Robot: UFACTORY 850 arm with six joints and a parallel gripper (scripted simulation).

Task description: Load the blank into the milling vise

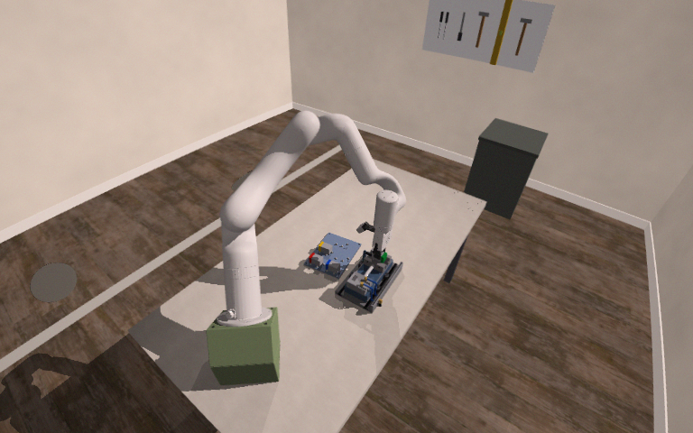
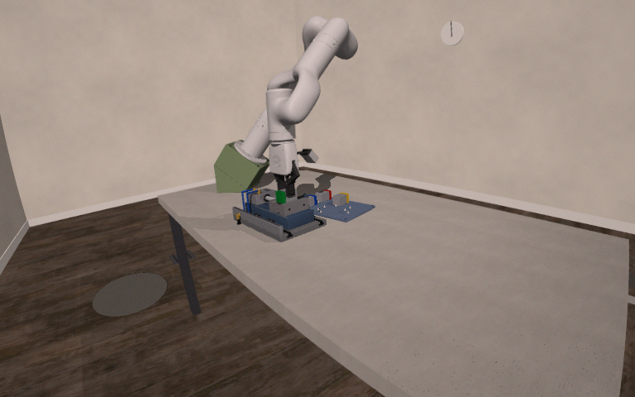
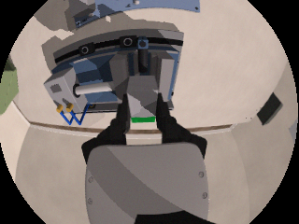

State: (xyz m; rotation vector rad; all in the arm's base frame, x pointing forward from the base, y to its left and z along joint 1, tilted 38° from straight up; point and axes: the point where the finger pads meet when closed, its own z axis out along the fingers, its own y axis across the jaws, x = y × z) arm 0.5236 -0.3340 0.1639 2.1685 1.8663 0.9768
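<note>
My hand is 2 cm above the green-ended blank. Round my hand: jaw block 6 cm below, 3 cm ahead; pale rod 8 cm behind, 6 cm below, 1 cm to the left; blue-ended blank 18 cm to the left, 11 cm below, 10 cm behind.
</note>
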